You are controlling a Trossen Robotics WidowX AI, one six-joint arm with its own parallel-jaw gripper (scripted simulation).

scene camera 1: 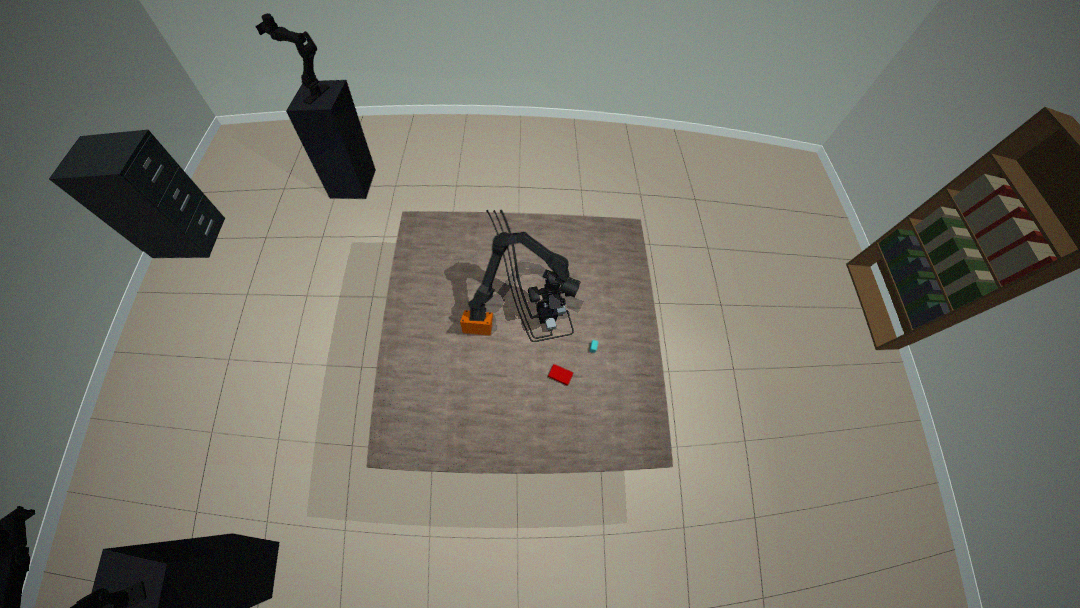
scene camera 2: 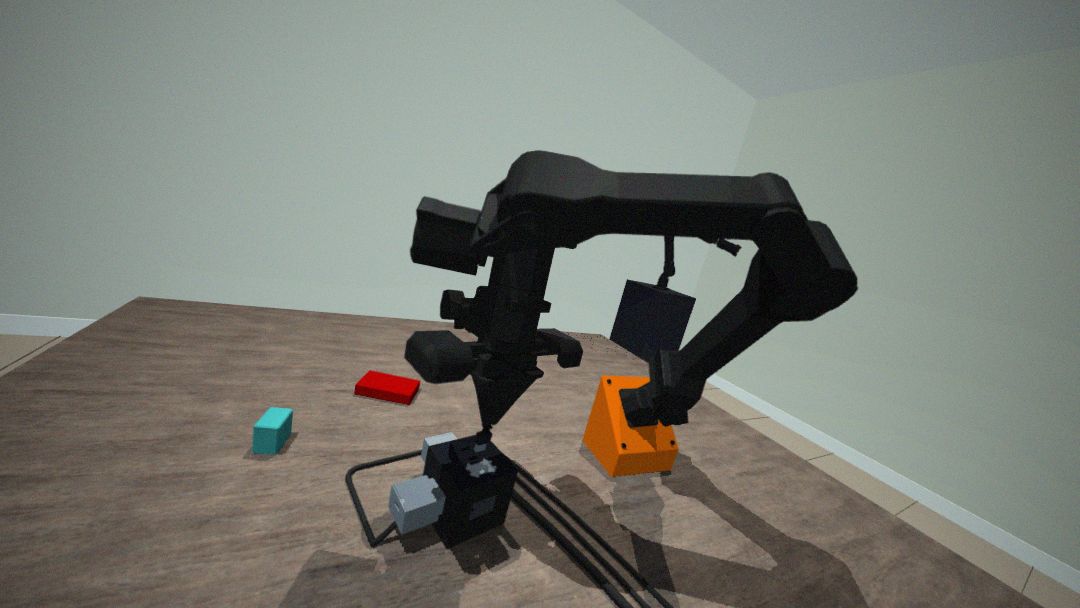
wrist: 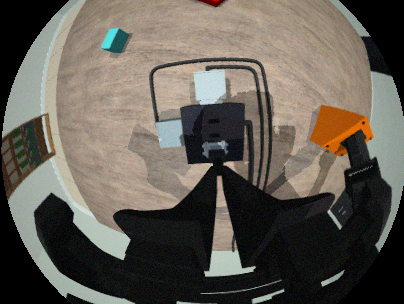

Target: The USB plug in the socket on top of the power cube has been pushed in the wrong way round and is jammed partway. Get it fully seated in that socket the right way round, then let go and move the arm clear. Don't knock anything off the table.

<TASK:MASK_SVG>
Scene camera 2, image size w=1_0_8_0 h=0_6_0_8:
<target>my gripper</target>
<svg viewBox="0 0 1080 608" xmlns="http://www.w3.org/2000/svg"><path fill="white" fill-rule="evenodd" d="M545 291L517 289L496 283L490 279L488 286L477 287L474 298L465 298L463 291L444 290L440 302L441 319L454 320L454 329L465 328L466 331L477 336L478 340L475 342L463 342L449 330L416 331L407 341L404 358L427 383L434 385L460 382L470 374L476 390L481 421L485 426L489 426L490 423L495 425L518 398L538 378L543 377L544 372L536 367L537 356L558 355L557 362L562 368L580 366L583 355L580 341L555 328L537 329L540 313L549 313L552 304L544 300Z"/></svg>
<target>flat red block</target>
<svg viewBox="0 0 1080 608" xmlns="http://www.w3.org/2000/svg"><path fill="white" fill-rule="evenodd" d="M354 394L409 405L420 388L420 381L370 370L355 384Z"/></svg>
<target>teal block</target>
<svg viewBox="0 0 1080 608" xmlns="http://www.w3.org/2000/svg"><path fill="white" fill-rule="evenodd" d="M293 409L271 407L253 426L253 453L277 454L291 434Z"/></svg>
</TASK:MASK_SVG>
